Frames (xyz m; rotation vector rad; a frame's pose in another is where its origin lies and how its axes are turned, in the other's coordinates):
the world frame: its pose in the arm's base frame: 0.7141 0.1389 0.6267 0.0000 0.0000 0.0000
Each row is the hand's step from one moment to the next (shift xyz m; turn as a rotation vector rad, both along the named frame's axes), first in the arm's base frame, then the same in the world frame.
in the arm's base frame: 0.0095 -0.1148 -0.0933 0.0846 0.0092 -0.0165
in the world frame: 0.0095 -0.1148 -0.0933 0.0846 0.0092 -0.0165
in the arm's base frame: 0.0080 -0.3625 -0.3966 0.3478 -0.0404 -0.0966
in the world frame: 0.0080 -0.3625 -0.3966 0.3478 -0.0404 -0.0966
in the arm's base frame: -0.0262 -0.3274 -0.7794 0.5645 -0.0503 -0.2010
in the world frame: -0.0262 -0.3274 -0.7794 0.5645 -0.0503 -0.2010
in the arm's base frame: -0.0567 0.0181 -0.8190 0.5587 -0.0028 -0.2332
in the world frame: -0.0567 0.0181 -0.8190 0.5587 -0.0028 -0.2332
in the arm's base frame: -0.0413 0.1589 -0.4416 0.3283 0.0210 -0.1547
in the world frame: -0.0413 0.1589 -0.4416 0.3283 0.0210 -0.1547
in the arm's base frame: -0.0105 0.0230 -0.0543 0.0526 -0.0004 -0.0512
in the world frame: -0.0105 0.0230 -0.0543 0.0526 -0.0004 -0.0512
